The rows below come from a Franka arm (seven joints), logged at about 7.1 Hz.
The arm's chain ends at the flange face. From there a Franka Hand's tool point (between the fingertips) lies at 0.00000 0.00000 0.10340 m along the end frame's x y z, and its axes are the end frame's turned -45 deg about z.
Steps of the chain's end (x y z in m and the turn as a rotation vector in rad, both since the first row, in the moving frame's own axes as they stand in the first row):
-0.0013 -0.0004 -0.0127 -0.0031 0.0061 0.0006
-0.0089 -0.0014 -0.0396 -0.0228 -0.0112 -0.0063
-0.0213 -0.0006 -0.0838 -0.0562 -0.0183 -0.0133
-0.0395 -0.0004 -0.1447 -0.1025 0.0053 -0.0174
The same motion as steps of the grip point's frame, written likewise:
-0.0004 -0.0005 -0.0127 -0.0065 0.0021 0.0006
-0.0078 -0.0064 -0.0396 -0.0082 -0.0240 -0.0063
-0.0201 -0.0127 -0.0840 -0.0268 -0.0527 -0.0133
-0.0347 -0.0203 -0.1452 -0.0762 -0.0687 -0.0174

